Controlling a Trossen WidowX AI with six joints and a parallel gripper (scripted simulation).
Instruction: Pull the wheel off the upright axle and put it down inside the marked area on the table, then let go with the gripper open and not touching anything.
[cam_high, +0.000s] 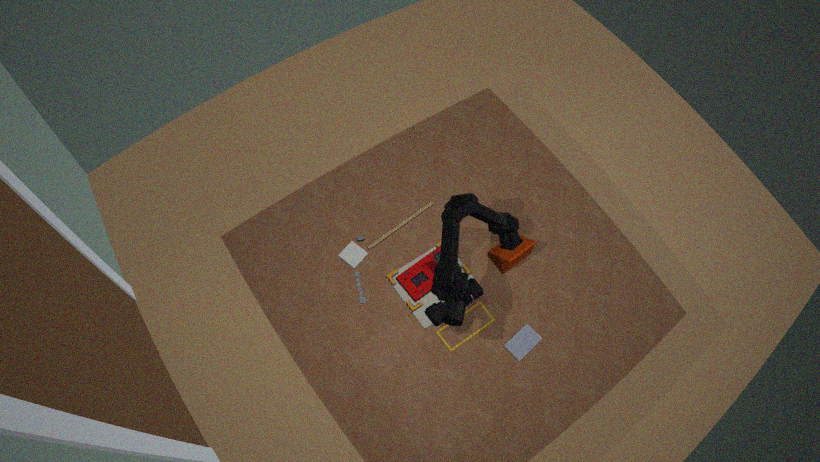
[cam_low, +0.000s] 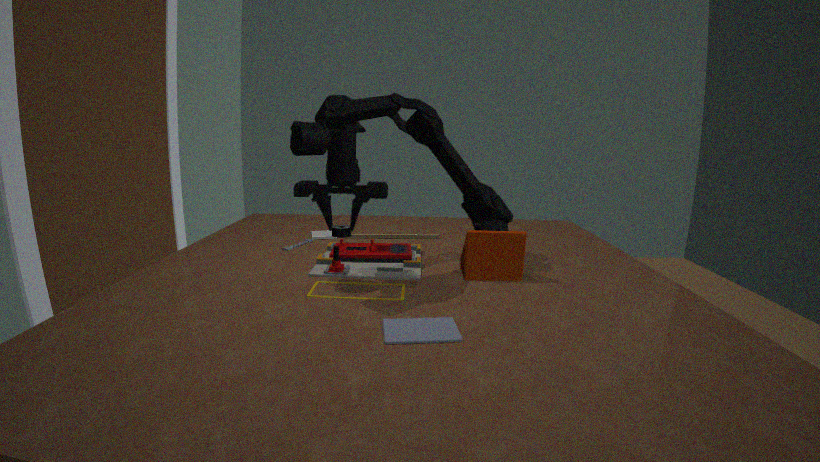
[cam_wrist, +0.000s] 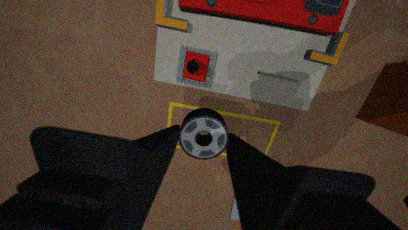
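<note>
My gripper tip is now 8 cm above the axle mount, 5 cm to the left of it and 2 cm short of it. The rest, counted from my gripper tip: grey wrench: 28 cm to the right, 15 cm ahead, 11 cm below; then grey tile: 24 cm to the left, 14 cm behind, 11 cm below; then wheel: right at my gripper tip.
</note>
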